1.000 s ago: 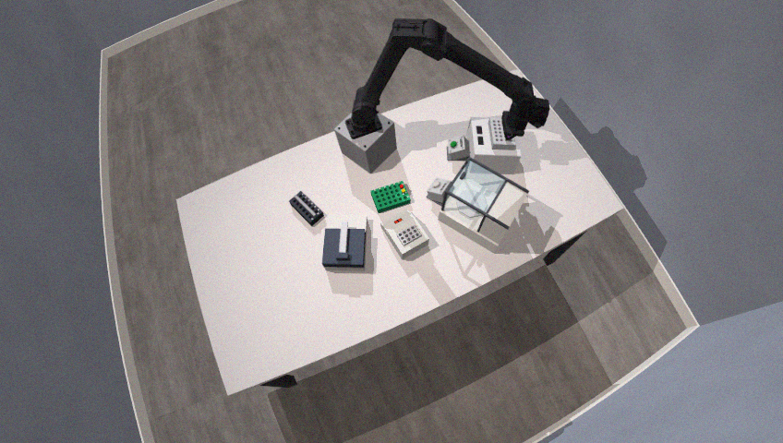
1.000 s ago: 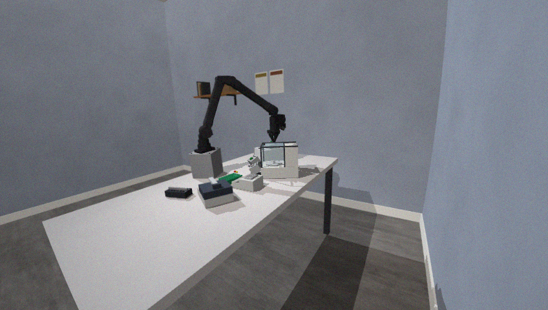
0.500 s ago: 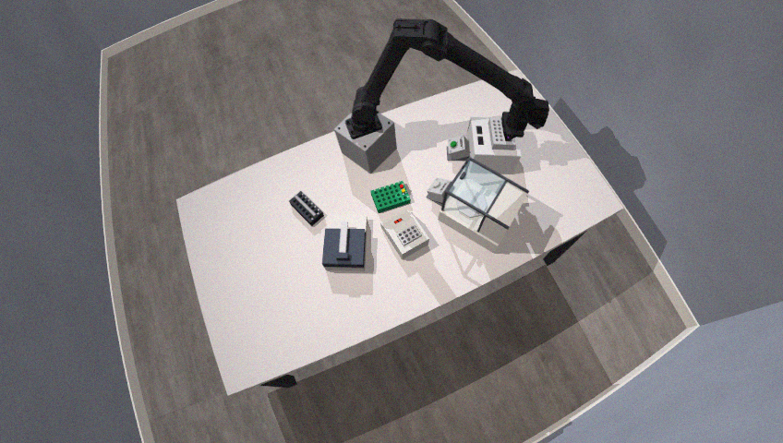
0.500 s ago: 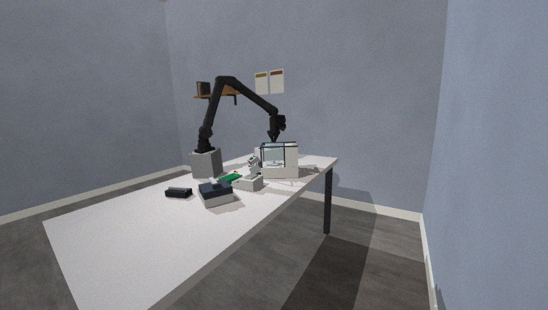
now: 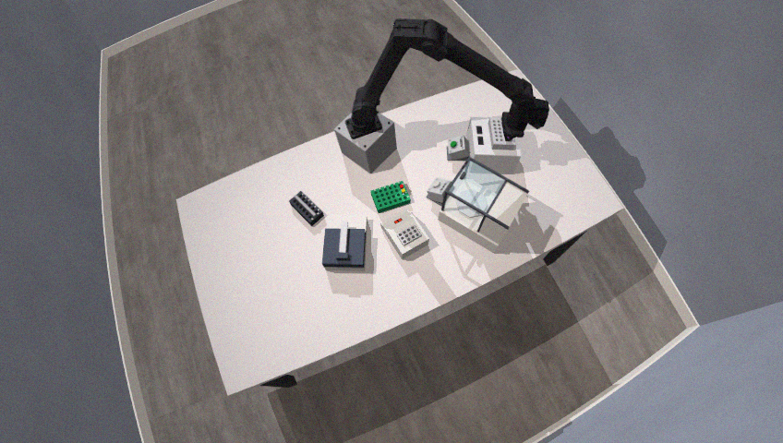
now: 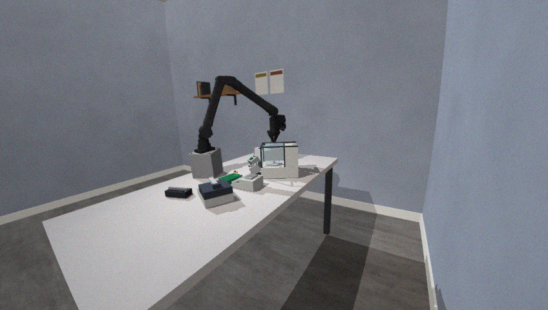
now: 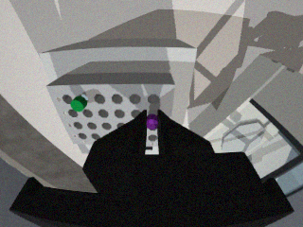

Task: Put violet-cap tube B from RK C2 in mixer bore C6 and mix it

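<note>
The violet-capped tube B is 20 mm below my hand. Round my hand: green start key 160 mm to the right, 110 mm below, 110 mm behind; then grey bore block 40 mm behind, 30 mm below, 10 mm to the left; then red-capped tube 410 mm to the right, 150 mm below, 20 mm behind.
</note>
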